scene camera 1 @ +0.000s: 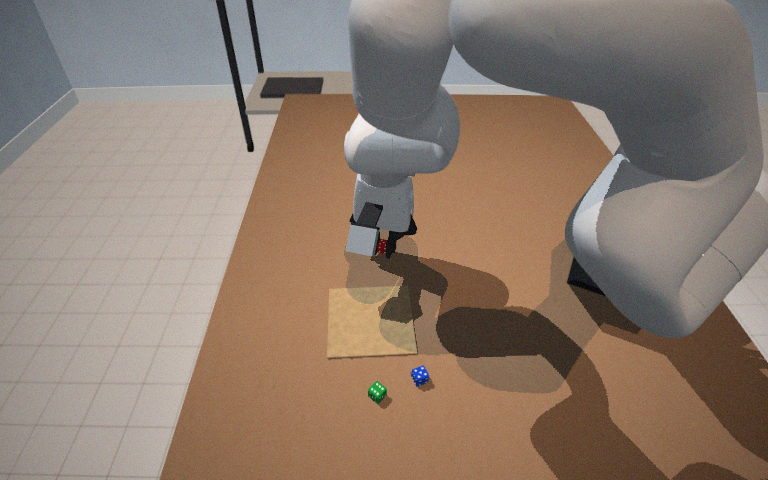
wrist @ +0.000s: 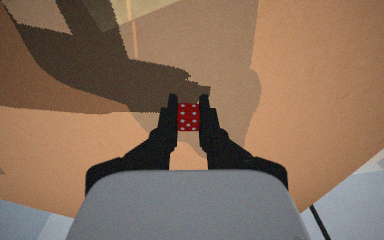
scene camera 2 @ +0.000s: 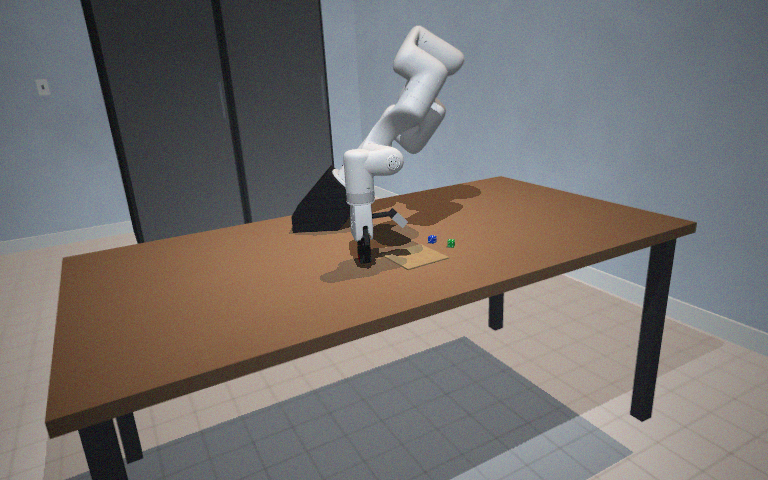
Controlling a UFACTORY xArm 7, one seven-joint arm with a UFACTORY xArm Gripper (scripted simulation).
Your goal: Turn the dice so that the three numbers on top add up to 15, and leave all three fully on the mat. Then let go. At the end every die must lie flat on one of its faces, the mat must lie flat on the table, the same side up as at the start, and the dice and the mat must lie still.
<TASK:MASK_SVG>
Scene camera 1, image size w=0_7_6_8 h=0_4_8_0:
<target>my gripper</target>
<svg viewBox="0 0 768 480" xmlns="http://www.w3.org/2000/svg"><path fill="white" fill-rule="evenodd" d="M358 174L354 191L353 214L349 220L351 225L346 251L375 256L380 240L379 229L389 231L389 237L386 242L386 258L390 259L391 254L395 253L396 241L405 235L415 235L417 231L417 226L413 219L414 192L411 176L407 177L405 182L394 187L378 188L365 183L361 179L361 175Z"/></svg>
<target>tan mat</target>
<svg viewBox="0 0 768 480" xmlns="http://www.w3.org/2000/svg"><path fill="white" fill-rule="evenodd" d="M408 286L329 289L327 359L417 355Z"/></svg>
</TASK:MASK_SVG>
